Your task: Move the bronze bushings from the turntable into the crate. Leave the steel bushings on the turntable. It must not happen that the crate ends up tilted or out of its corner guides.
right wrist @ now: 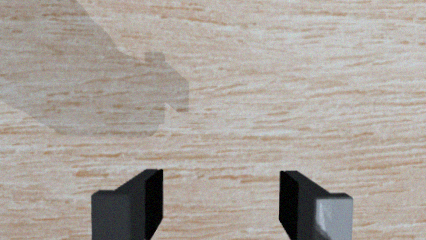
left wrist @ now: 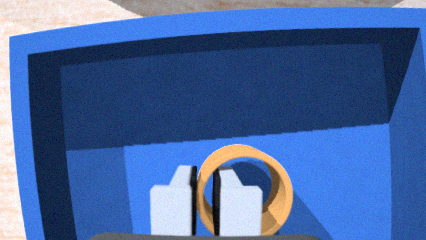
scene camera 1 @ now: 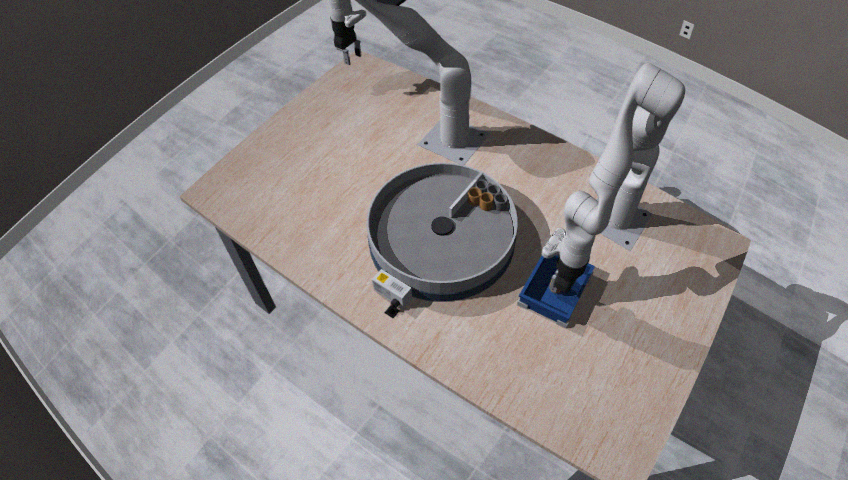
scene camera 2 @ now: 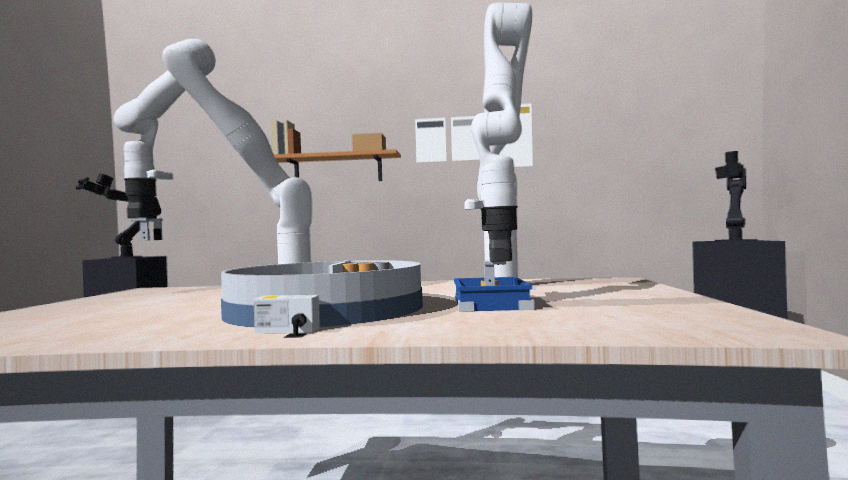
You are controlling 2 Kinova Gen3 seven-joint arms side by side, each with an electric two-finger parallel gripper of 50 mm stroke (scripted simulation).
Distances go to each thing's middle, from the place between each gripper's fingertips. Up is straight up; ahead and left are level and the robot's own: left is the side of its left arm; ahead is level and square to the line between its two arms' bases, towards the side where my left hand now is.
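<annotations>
Blue crate (scene camera 1: 536,289): 350 mm ahead of my right gripper (scene camera 2: 151,240), 970 mm to the left of it, 160 mm below it. Turntable (scene camera 1: 411,228): my right hand 370 mm short of it, 610 mm to the right of it, 130 mm above it.
Turntable, from my left gripper: 36 cm to the right, 1 cm ahead. Blue crate: my left hand 2 cm past it, 2 cm above it.
</annotations>
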